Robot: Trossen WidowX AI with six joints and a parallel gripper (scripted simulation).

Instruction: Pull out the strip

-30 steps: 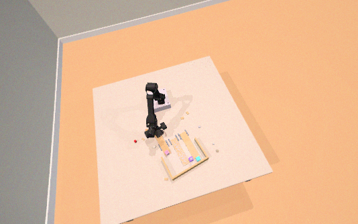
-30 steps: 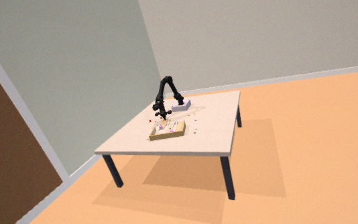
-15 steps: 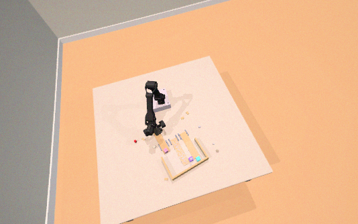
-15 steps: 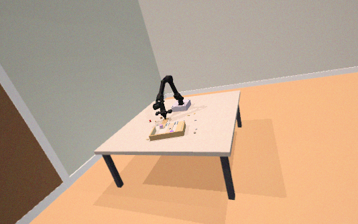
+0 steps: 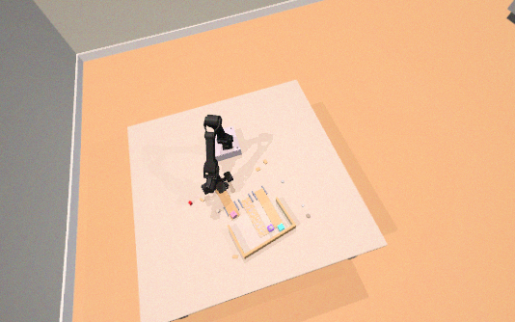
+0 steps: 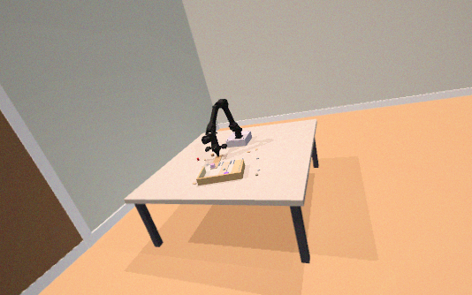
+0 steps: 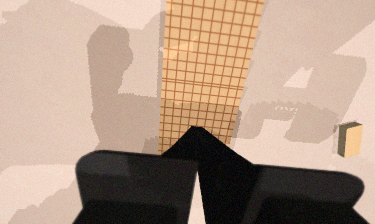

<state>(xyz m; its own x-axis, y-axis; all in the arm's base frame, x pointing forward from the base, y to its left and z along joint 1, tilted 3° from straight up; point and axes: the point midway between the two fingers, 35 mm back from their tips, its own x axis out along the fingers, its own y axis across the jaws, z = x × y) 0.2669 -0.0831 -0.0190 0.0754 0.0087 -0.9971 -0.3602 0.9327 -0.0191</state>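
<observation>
Right now my gripper tip is 90 mm short of the gridded strip and 30 mm to the right of it. The rest, counted from my gripper tip: red bit: 60 mm ahead, 180 mm to the right, 10 mm above.
</observation>
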